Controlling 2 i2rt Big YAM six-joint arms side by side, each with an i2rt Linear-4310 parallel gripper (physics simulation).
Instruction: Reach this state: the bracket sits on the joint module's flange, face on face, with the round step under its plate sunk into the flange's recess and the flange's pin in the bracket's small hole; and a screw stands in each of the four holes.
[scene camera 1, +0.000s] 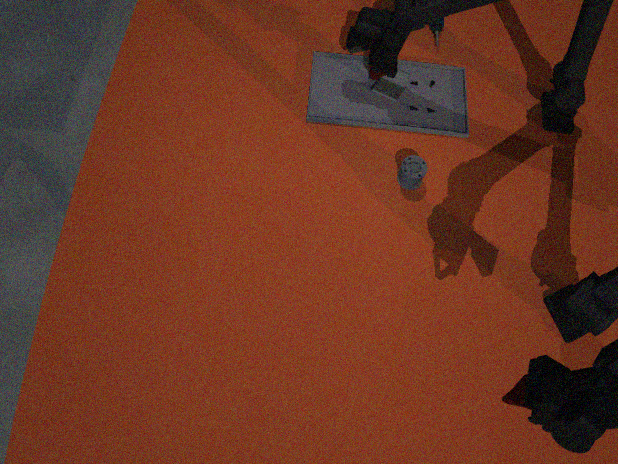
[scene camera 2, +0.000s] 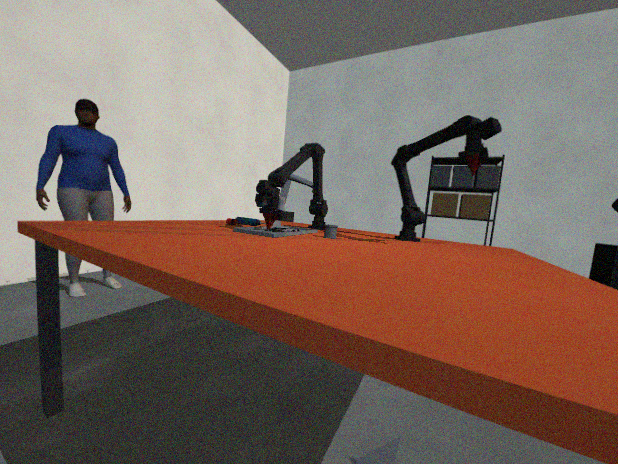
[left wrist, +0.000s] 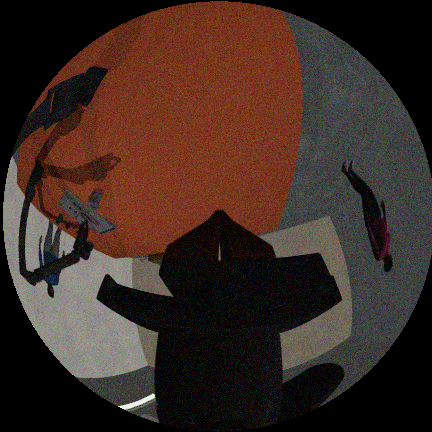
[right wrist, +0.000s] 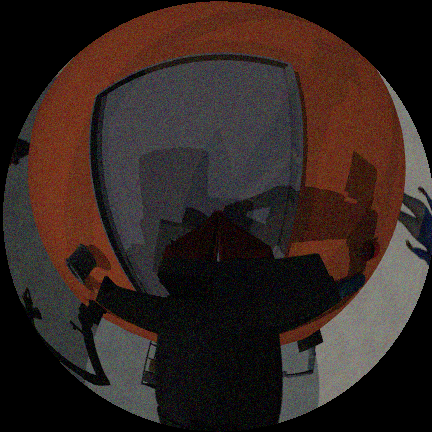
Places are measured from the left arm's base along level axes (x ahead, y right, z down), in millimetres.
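Pixels of known places: left gripper, fingertip midpoint: (scene camera 1: 504, 400) (scene camera 2: 472, 174) (left wrist: 219, 215); right gripper, fingertip midpoint: (scene camera 1: 373, 79) (scene camera 2: 268, 229) (left wrist: 87, 220) (right wrist: 217, 216); left arm's base, link origin: (scene camera 1: 568, 314) (scene camera 2: 407, 240) (right wrist: 97, 305); right arm's base, link origin: (scene camera 1: 556, 114) (scene camera 2: 318, 228).
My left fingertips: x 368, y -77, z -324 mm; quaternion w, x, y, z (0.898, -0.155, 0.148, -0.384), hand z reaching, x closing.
Observation:
Ahead of a thing's pixels: the offset from my left fingertips to its middle. Level surfaces: height alone.
The bracket @[dx -239, dy +792, dz +289 mm] (scene camera 1: 389, 88) lies in the grey tray @[dx -233, dy +781, dz +316 mm] (scene camera 1: 325, 100) (right wrist: 240, 100); in the right wrist view it is mostly hidden behind the fingers. The joint module @[dx -168, dy +537, dz +292 mm] (scene camera 1: 413, 170) (scene camera 2: 330, 231) (left wrist: 96, 198) (right wrist: 81, 262) stands on the table outside the tray, its holed flange facing up. Several small dark screws, such as one screw @[dx -357, dy +767, dz +316 mm] (scene camera 1: 432, 83) and another screw @[dx -272, dy +712, dz +316 mm] (scene camera 1: 413, 107), are in the tray right of the bracket. My right gripper (scene camera 1: 376, 76) (scene camera 2: 269, 226) (right wrist: 217, 216) is shut, low over the tray close beside the bracket. My left gripper (scene camera 1: 505, 399) (scene camera 2: 473, 172) (left wrist: 219, 215) is shut, high above the table, far from the parts.
A blue-handled tool @[dx -488, dy +977, dz +304 mm] (scene camera 1: 436, 27) (scene camera 2: 247, 221) (right wrist: 352, 286) lies behind the tray, near a red object @[dx -413, dy +1057, dz +307 mm] (scene camera 2: 230, 221) (right wrist: 370, 250). A person in blue (scene camera 2: 85, 155) stands beyond the table @[dz +324 mm] (scene camera 2: 400, 280). A shelf rack (scene camera 2: 465, 190) stands behind the left arm.

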